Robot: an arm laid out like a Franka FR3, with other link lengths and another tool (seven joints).
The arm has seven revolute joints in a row. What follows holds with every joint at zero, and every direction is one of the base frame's. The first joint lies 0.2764 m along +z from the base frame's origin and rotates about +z. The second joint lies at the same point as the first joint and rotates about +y. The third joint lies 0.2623 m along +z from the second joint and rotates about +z. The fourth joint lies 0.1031 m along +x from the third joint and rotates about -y. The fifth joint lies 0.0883 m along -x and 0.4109 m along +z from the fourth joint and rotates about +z. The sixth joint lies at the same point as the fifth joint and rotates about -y. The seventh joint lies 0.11 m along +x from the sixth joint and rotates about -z. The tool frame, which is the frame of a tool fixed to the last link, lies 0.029 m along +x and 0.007 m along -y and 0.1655 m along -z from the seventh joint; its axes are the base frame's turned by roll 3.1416, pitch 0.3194 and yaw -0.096 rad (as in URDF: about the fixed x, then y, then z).
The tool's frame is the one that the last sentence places.
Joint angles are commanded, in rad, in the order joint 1, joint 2, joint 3, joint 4, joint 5, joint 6, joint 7. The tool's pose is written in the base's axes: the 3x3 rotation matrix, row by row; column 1 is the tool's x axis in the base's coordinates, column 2 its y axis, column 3 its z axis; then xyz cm. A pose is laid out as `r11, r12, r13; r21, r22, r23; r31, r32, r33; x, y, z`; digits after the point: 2 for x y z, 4 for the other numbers.
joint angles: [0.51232, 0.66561, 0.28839, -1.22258, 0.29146, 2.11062, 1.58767]
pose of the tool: 0.3940, -0.8911, -0.2249; -0.5836, -0.4317, 0.6878; -0.7100, -0.1397, -0.6902; 58.55, 54.05, 24.79
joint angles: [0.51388, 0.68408, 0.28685, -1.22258, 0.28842, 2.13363, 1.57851]
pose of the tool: 0.3988, -0.8904, -0.2194; -0.5830, -0.4308, 0.6888; -0.7079, -0.1468, -0.6909; 58.87, 54.11, 23.62
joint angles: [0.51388, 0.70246, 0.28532, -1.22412, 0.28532, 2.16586, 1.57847]
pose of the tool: 0.3968, -0.8950, -0.2036; -0.5856, -0.4177, 0.6947; -0.7068, -0.1565, -0.6899; 59.32, 54.07, 22.47
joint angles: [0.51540, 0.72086, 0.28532, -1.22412, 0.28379, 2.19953, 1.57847]
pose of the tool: 0.3962, -0.8987, -0.1882; -0.5851, -0.4051, 0.7025; -0.7076, -0.1682, -0.6863; 59.65, 54.21, 21.45
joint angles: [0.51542, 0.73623, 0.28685, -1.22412, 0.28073, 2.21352, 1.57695]
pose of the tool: 0.3941, -0.8999, -0.1870; -0.5870, -0.4030, 0.7021; -0.7072, -0.1669, -0.6871; 59.72, 54.26, 20.43
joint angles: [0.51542, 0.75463, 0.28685, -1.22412, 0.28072, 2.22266, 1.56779]
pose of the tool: 0.3930, -0.8990, -0.1932; -0.5882, -0.4072, 0.6987; -0.7068, -0.1610, -0.6888; 59.75, 54.22, 19.10
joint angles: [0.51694, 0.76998, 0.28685, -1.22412, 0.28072, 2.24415, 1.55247]
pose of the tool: 0.4032, -0.8951, -0.1902; -0.5829, -0.4115, 0.7007; -0.7055, -0.1716, -0.6877; 59.91, 54.32, 18.16
